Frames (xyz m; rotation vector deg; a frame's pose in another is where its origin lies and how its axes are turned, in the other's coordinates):
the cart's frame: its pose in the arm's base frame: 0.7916 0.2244 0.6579 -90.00 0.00 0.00
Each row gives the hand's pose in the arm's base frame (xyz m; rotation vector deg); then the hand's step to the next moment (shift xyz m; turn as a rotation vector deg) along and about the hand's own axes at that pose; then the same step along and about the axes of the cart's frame.
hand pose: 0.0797 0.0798 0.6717 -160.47 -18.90 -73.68
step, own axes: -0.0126 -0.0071 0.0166 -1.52 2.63 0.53
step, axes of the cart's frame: 0.0029 0.0207 0.0068 -0.02 1.36 -2.77
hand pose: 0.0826 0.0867 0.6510 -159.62 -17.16 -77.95
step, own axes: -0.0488 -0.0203 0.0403 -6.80 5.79 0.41
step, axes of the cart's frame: -0.0016 0.0644 0.0164 -2.70 5.24 -6.73
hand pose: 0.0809 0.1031 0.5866 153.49 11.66 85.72
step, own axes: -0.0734 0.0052 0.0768 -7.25 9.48 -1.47
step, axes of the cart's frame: 0.0277 0.1015 -0.0155 -4.22 4.18 -10.45
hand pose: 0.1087 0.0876 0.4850 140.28 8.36 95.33
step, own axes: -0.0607 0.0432 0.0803 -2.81 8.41 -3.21
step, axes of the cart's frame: 0.0513 0.0755 -0.0606 -4.18 -0.28 -8.45
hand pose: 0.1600 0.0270 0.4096 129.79 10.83 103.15
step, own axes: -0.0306 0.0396 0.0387 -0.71 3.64 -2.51
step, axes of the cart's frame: 0.0286 0.0264 -0.0499 -2.78 -0.83 -3.41
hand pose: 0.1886 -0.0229 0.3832 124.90 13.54 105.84
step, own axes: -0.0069 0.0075 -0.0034 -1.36 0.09 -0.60
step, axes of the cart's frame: -0.0049 0.0036 -0.0088 -0.83 1.16 -0.43
